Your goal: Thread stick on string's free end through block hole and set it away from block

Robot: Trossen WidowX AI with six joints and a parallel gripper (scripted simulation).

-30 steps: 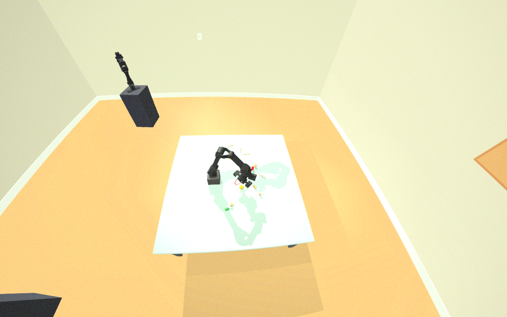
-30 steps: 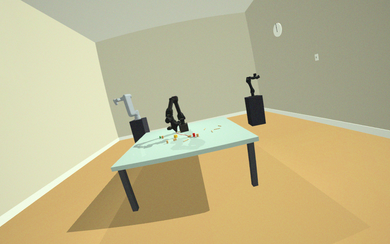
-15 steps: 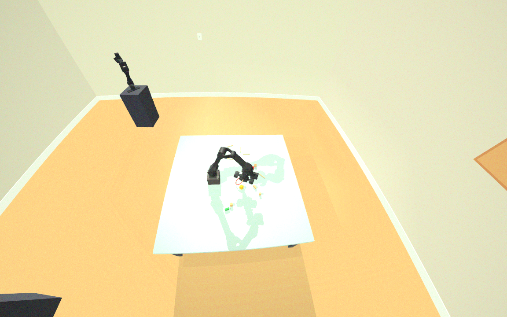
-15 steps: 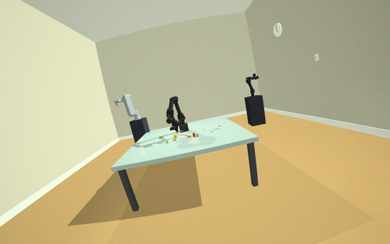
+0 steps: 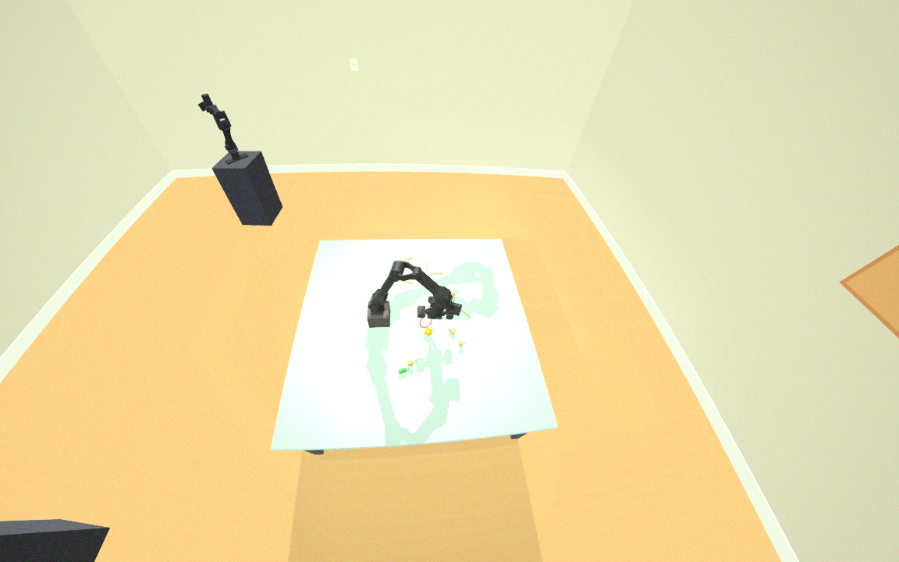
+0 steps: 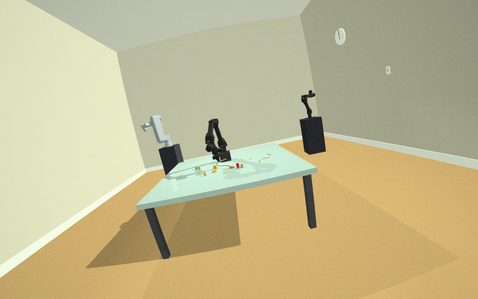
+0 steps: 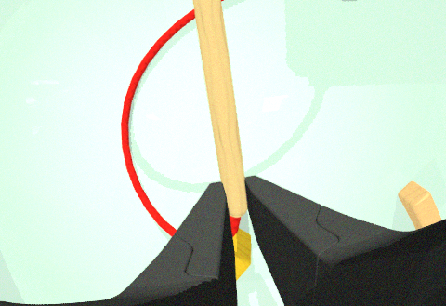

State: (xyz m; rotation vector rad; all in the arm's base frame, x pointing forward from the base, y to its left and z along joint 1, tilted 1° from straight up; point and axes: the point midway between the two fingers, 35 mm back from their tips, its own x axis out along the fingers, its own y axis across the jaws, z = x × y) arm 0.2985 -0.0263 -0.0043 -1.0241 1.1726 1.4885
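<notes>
The thin wooden stick lies 2 cm to the left of my gripper tip. From my gripper tip the other things lie so: red cylinder (9 cm ahead, 17 cm to the left, 4 cm below); round wooden button (6 cm ahead, 12 cm to the left, 6 cm below); yellow cube (2 cm behind, 6 cm to the right, 5 cm below).
</notes>
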